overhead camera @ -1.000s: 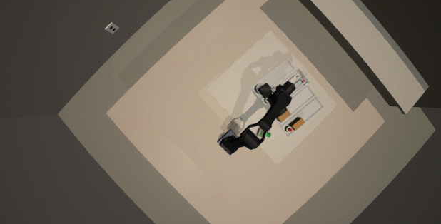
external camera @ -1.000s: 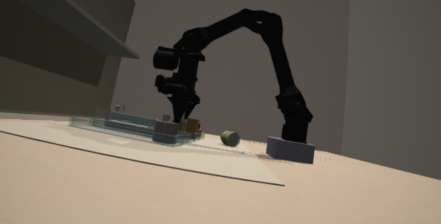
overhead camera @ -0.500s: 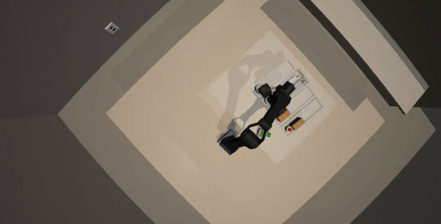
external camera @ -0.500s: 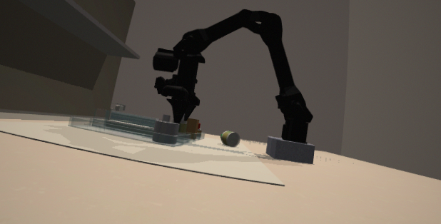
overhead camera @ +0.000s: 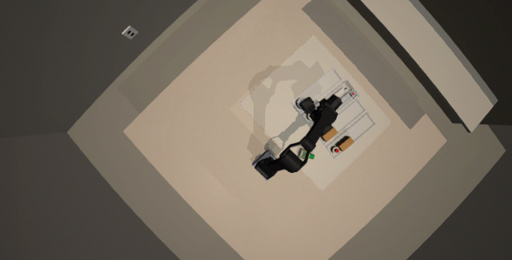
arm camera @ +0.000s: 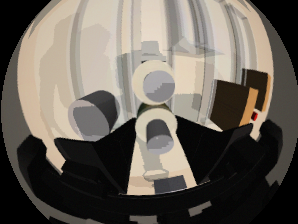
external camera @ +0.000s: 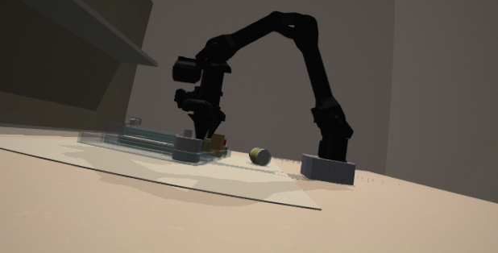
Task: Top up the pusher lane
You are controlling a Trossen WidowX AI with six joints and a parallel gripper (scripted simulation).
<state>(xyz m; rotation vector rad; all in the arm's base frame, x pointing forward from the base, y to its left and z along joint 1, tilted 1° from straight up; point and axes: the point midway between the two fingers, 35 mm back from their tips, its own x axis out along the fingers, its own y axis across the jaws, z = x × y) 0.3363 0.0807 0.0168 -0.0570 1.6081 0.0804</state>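
The sprung lane lies 15 cm ahead of my gripper tip, 1 cm to the right of it and 2 cm below it. Round my gripper tip: pusher plate 16 cm ahead, 2 cm to the right, 1 cm above; olive jar 12 cm behind, 16 cm to the right, 1 cm below; shelf 50 cm ahead, 7 cm to the left, 33 cm above.
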